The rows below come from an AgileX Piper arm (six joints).
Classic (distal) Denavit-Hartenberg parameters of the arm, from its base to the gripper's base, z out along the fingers. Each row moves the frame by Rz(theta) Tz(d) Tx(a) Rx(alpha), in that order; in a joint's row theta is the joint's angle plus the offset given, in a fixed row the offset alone. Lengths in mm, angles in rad.
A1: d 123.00, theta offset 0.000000, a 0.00, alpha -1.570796
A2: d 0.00, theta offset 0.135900, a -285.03, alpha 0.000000
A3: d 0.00, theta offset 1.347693, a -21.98, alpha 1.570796
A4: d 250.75, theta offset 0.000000, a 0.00, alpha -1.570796
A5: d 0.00, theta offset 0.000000, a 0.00, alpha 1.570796
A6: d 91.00, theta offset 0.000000, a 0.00, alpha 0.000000
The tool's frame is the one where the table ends.
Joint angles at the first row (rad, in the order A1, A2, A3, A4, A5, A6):
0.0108, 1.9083, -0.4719, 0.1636, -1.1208, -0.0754
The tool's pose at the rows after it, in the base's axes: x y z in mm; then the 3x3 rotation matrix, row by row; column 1 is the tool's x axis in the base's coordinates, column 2 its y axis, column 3 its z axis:
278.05 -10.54 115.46; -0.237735 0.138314 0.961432; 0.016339 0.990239 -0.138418; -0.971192 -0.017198 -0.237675
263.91 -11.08 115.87; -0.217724 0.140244 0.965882; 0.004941 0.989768 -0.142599; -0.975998 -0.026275 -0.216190
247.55 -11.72 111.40; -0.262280 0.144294 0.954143; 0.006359 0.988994 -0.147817; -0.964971 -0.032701 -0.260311
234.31 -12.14 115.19; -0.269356 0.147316 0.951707; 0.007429 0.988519 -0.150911; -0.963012 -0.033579 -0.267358
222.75 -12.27 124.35; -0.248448 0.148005 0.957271; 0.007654 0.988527 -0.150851; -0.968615 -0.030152 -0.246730
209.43 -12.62 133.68; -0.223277 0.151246 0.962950; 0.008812 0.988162 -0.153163; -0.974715 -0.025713 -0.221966
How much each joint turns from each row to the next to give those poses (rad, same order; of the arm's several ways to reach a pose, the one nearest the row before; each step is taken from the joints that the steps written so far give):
0.0000, -0.0243, 0.0646, 0.0000, -0.0310, 0.0275
0.0000, -0.0112, 0.0590, 0.0000, -0.0693, -0.0012
0.0000, -0.0153, 0.0612, 0.0055, 0.0000, 0.0000
0.0000, -0.0426, 0.0500, 0.0033, 0.0000, 0.0000
-0.0001, -0.0651, 0.0434, 0.0000, 0.0000, 0.0000
0.0001, -0.0738, 0.0479, 0.0026, 0.0000, 0.0000

